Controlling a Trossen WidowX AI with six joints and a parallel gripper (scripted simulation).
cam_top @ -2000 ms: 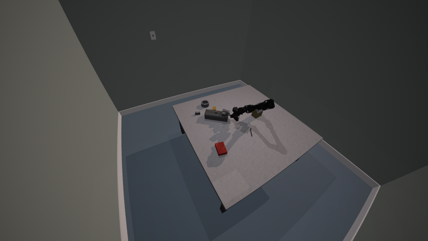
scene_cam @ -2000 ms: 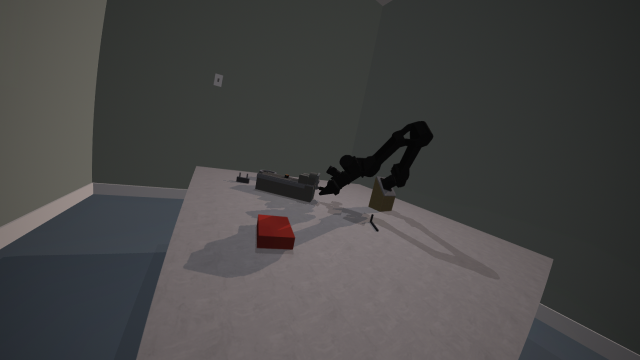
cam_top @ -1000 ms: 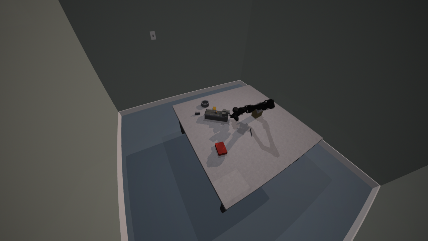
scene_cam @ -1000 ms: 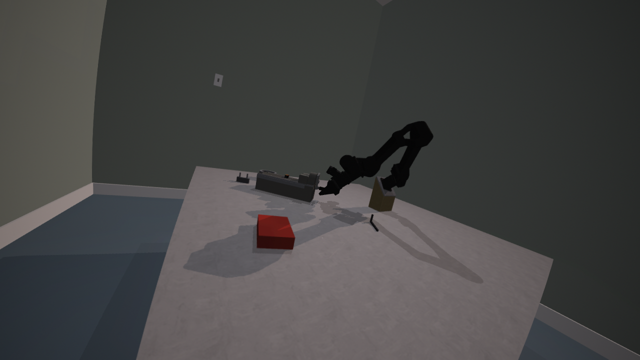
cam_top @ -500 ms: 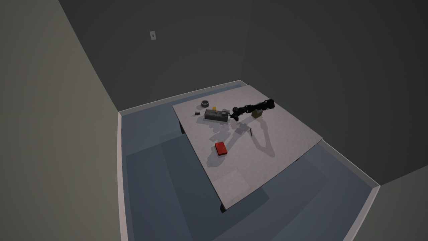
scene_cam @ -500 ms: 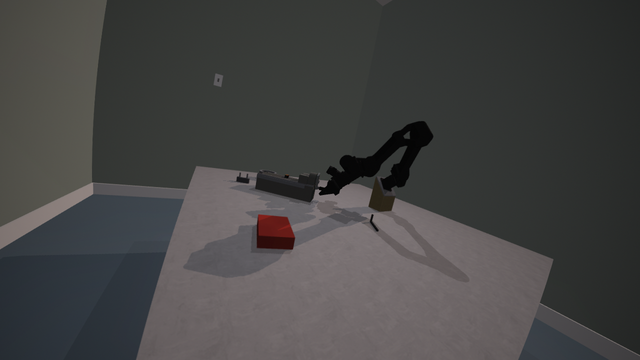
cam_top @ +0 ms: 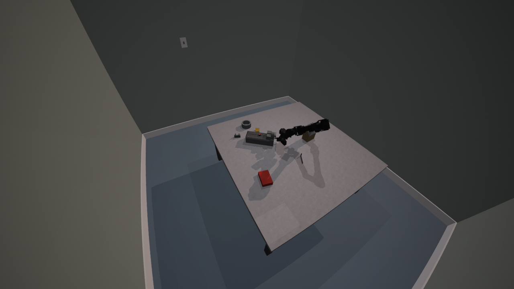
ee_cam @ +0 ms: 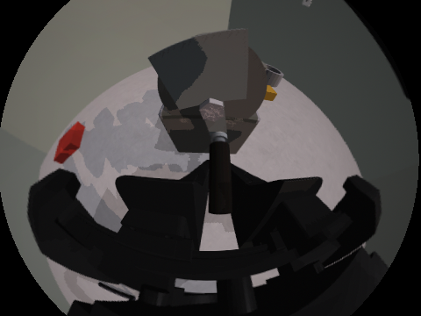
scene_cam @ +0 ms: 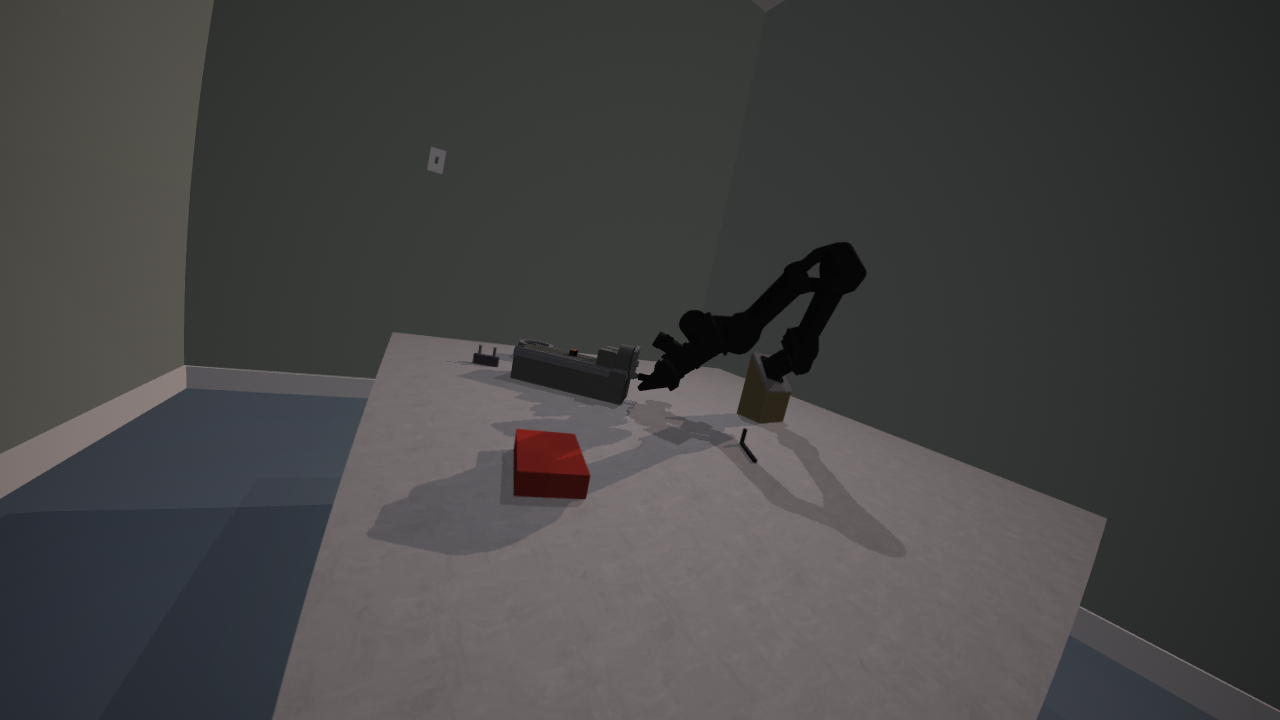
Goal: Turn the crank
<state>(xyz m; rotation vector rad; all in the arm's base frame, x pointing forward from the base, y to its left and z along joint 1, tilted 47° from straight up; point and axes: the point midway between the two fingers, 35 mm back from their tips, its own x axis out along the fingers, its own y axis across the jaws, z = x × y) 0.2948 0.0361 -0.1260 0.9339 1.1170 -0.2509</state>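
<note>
Now: gripper tip 3 cm below the black crank handle, 1 cm to the right of it and 1 cm past it. Also, from my gripper tip: yellow block 23 cm to the right, 8 cm ahead, 2 cm below; red pointer 13 cm ahead, 9 cm to the right, 5 cm above; black bent key 26 cm to the left, 10 cm behind, 2 cm below.
</note>
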